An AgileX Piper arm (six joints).
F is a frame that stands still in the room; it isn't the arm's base.
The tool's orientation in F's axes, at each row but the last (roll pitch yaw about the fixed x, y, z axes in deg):
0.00, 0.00, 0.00
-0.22, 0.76, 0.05
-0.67, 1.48, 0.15
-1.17, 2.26, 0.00
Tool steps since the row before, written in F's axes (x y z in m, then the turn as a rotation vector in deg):
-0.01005, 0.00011, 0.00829, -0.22, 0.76, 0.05
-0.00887, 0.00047, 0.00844, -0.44, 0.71, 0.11
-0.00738, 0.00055, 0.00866, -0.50, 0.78, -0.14
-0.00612, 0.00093, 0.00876, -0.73, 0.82, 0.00
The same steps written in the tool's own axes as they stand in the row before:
-0.01005, 0.00011, 0.00829, -0.22, 0.76, 0.05
-0.00898, 0.00045, 0.00832, -0.44, 0.71, 0.11
-0.00760, 0.00047, 0.00847, -0.49, 0.78, -0.14
-0.00646, 0.00076, 0.00853, -0.73, 0.82, -0.01

